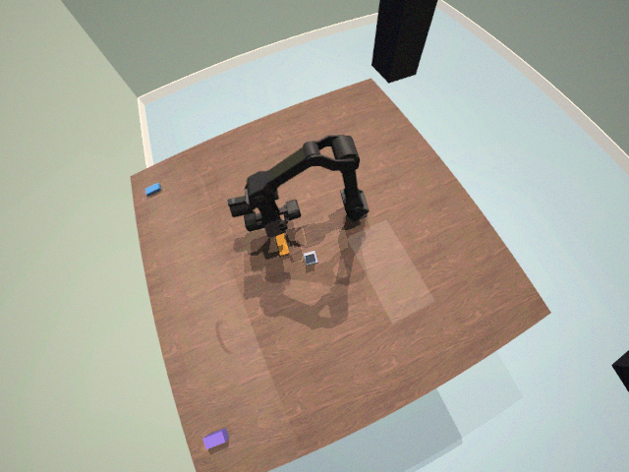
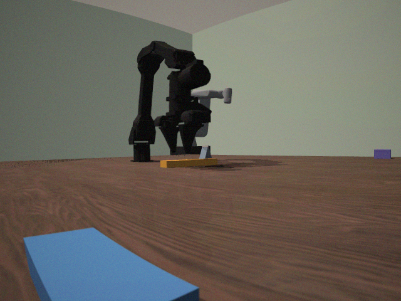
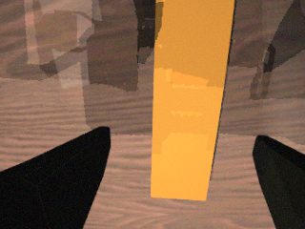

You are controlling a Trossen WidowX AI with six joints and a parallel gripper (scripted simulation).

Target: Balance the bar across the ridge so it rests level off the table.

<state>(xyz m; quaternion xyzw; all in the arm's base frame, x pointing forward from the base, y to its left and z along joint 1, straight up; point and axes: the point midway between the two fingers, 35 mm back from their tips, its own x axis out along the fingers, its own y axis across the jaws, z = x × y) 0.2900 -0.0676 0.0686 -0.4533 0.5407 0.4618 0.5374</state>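
My gripper tip is 1 cm short of the orange bar, 3 cm to the right of it and 3 cm above it. From my gripper tip the other things lie so: purple block: 45 cm ahead, 57 cm to the left, 2 cm below; then blue block: 45 cm ahead, 43 cm to the right, 3 cm below.
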